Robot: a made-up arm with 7 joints.
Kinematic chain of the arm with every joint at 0, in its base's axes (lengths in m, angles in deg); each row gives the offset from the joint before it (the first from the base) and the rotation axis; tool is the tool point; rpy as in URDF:
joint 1: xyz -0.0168 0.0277 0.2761 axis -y
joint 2: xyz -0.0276 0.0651 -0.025 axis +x
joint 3: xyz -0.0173 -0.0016 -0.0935 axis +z
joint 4: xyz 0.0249 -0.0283 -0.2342 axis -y
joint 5: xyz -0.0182 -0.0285 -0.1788 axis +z
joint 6: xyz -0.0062 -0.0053 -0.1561 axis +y
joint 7: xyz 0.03 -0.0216 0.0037 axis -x
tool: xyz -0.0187 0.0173 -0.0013 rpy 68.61 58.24 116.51
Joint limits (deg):
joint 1: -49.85..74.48
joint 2: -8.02..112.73
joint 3: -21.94..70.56
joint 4: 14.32..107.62
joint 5: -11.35..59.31
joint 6: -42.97..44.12
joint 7: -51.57..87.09
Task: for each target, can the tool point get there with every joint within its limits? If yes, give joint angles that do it. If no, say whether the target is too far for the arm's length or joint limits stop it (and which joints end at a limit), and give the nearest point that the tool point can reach.
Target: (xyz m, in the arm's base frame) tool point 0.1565 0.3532 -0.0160
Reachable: yes | joints -40.05 64.09 15.72 99.16 46.58 -21.12 56.72
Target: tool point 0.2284 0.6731 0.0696
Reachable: yes | joints 29.28 64.94 24.67 21.73 18.21 -30.04 35.76
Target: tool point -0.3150 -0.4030 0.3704
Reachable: no: joint limits stop it (at a limit: joint 1, joint 2, joint 3, joint 4, joint 6, joint 7) | nearest point -0.0502 -0.1323 -0.0568 | short by 0.571 m
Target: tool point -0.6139 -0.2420 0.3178
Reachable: no: joint limits stop it (at a limit: joint 1, joint 2, joint 3, joint 4, joint 6, joint 7) | nearest point -0.5118 -0.0905 -0.1386 | short by 0.492 m
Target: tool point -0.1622 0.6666 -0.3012
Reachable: no: too far | nearest point -0.1409 0.5791 -0.2168 | short by 0.123 m
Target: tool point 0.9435 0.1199 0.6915
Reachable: no: too far | nearest point 0.5943 0.1111 0.3967 | short by 0.457 m
